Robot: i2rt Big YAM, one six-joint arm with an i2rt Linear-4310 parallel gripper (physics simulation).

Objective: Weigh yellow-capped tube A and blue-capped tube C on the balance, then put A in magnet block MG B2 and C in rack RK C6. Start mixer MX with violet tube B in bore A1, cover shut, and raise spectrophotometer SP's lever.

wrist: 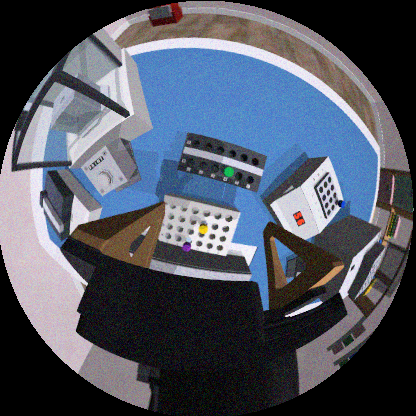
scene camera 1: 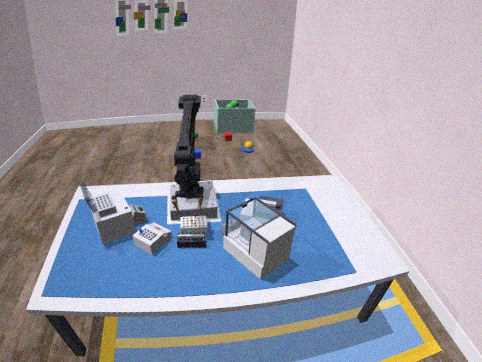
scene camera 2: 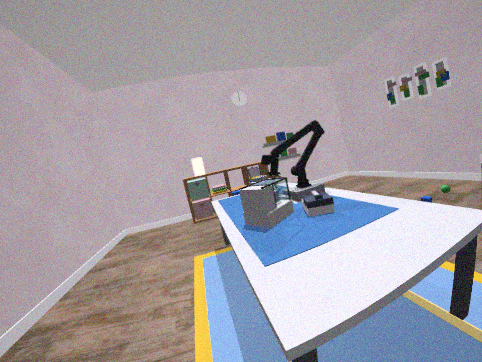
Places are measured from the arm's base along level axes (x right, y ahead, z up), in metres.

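Where they show: gripper, between the fingertips: (wrist: 218, 217) (scene camera 1: 189, 212); arm's base, origin of its link: (scene camera 2: 303, 186).
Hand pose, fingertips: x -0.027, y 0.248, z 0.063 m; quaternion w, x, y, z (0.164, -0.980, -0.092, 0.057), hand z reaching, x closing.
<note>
Each offset is from my fingertips to the top centre of the thing. "spot": to the spot under its first point.
The yellow-capped tube A @(dx +0.001, dy -0.046, dz -0.075 m) (wrist: 203, 229) (scene camera 1: 191, 220) and violet-capped tube B @(dx -0.012, dy -0.086, dz -0.075 m) (wrist: 186, 246) stand in the white rack @(dx -0.007, dy -0.057, dz -0.099 m) (wrist: 232, 216) (scene camera 1: 202, 229). The blue-capped tube C @(dx +0.212, dy +0.100, dz -0.042 m) (wrist: 341, 204) (scene camera 1: 141, 231) stands at the well-grid side of a white block with a red display @(dx +0.170, dy +0.073, dz -0.059 m) (wrist: 295, 212) (scene camera 1: 152, 244). The black magnet block @(dx -0.012, dy +0.059, dz -0.081 m) (wrist: 210, 154) (scene camera 1: 192, 244) lies beside the rack and holds a green-capped tube @(dx +0.000, dy +0.046, dz -0.073 m) (wrist: 228, 172). The glass-walled balance @(dx -0.278, dy +0.074, dz +0.093 m) (wrist: 135, 95) (scene camera 1: 275, 245) (scene camera 2: 257, 205) is at one side. My gripper (wrist: 218, 217) (scene camera 1: 188, 202) is open and empty above the rack. Which device is MX or SP is not readable.
A large white device @(spot: dx +0.354, dy +0.091, dz -0.023 m) (scene camera 1: 112, 222) with a holed top and raised cover stands beside a small grey device @(spot: dx +0.268, dy -0.042, dz -0.063 m) (scene camera 1: 138, 213). A grey dial unit @(spot: dx -0.178, dy -0.018, dz -0.062 m) (wrist: 106, 170) stands near the balance. Another grey device with a dark panel @(dx -0.344, dy -0.170, dz -0.027 m) (wrist: 60, 210) is beyond it.
</note>
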